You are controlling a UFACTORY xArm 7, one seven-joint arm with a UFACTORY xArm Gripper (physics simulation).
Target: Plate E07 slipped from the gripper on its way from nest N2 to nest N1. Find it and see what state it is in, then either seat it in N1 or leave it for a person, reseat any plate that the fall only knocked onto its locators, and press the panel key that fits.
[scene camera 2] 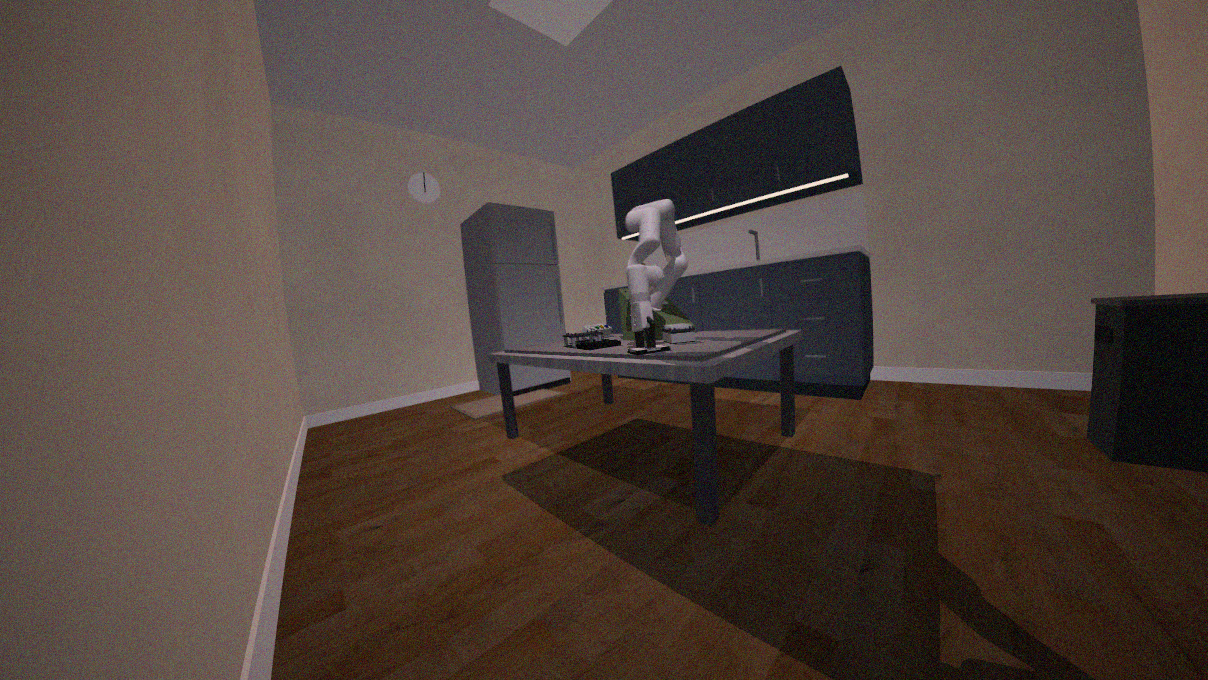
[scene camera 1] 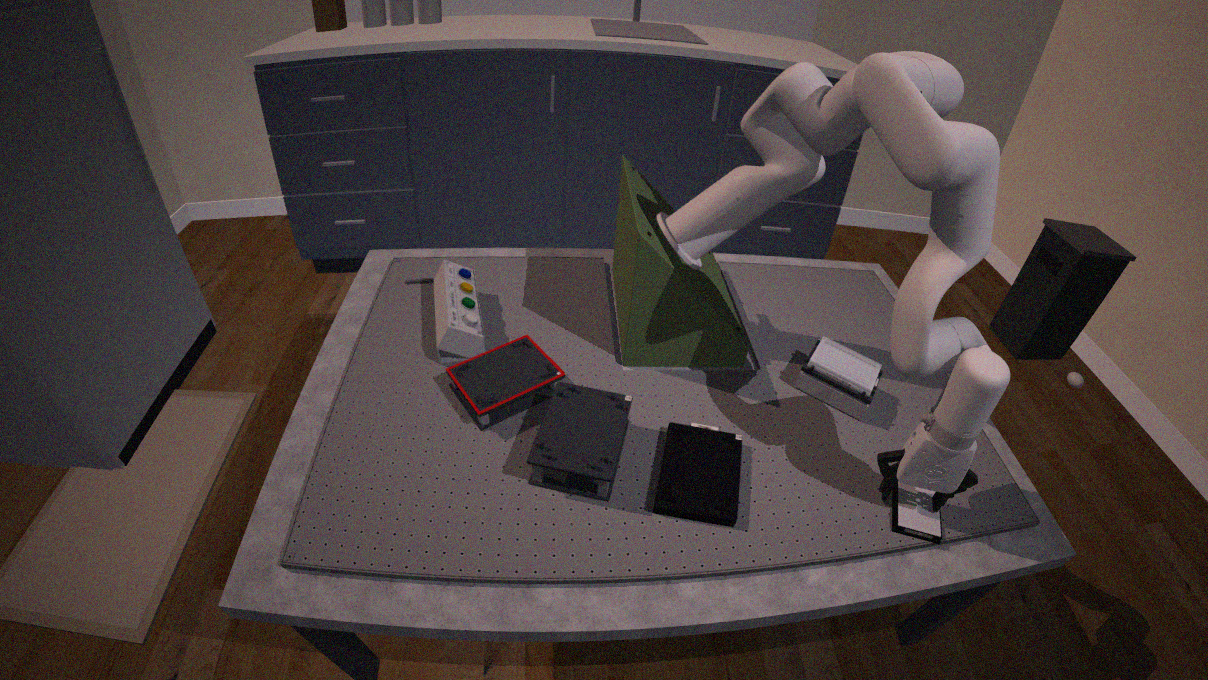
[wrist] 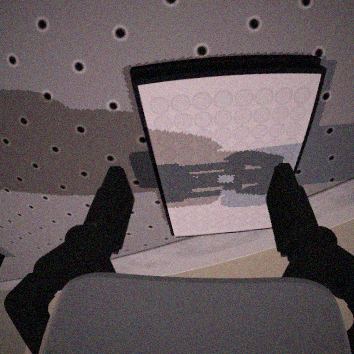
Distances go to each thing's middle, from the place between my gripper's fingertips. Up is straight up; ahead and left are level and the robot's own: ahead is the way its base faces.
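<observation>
You'd find the white plate with dark rim (scene camera 1: 912,509) 1 cm below my hand and 2 cm to the left of it, and going by their middles, of the things named here the white plate with dark rim is the nearest to my hand. The red-rimmed dark plate (scene camera 1: 508,373) is 2 cm above my hand, 18 cm behind it and 68 cm to the right of it. The white-topped shaker station (scene camera 1: 840,396) is 2 cm above my hand, 26 cm behind it and 8 cm to the right of it, and the black station labelled N2 (scene camera 1: 699,479) is 4 cm behind my hand and 36 cm to the right of it.
</observation>
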